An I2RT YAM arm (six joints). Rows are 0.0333 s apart.
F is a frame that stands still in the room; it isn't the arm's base.
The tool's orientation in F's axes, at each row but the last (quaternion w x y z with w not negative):
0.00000 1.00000 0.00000 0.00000
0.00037 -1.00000 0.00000 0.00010
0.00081 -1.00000 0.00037 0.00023
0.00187 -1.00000 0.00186 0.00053
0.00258 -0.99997 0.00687 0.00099
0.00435 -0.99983 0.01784 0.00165
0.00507 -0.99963 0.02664 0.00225
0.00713 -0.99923 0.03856 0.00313
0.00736 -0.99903 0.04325 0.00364
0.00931 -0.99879 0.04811 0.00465
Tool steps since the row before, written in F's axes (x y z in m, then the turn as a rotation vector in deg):
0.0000 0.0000 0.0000 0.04 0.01 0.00
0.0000 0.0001 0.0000 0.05 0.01 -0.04
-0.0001 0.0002 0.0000 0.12 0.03 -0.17
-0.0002 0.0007 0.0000 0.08 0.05 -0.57
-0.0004 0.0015 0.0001 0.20 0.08 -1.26
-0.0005 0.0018 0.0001 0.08 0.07 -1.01
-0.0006 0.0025 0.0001 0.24 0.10 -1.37
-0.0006 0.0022 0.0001 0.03 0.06 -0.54
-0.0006 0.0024 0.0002 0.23 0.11 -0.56
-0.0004 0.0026 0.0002 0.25 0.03 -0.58
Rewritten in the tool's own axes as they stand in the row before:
0.0000 0.0000 0.0000 0.04 -0.01 0.00
0.0000 -0.0001 0.0000 0.05 -0.01 0.04
-0.0001 -0.0002 0.0000 0.12 -0.03 0.17
-0.0002 -0.0007 0.0000 0.08 -0.05 0.57
-0.0004 -0.0015 -0.0001 0.20 -0.08 1.26
-0.0006 -0.0018 -0.0001 0.08 -0.06 1.01
-0.0007 -0.0025 -0.0001 0.24 -0.10 1.37
-0.0008 -0.0021 -0.0001 0.03 -0.05 0.54
-0.0008 -0.0023 -0.0002 0.22 -0.12 0.56
-0.0006 -0.0026 -0.0001 0.25 -0.04 0.58

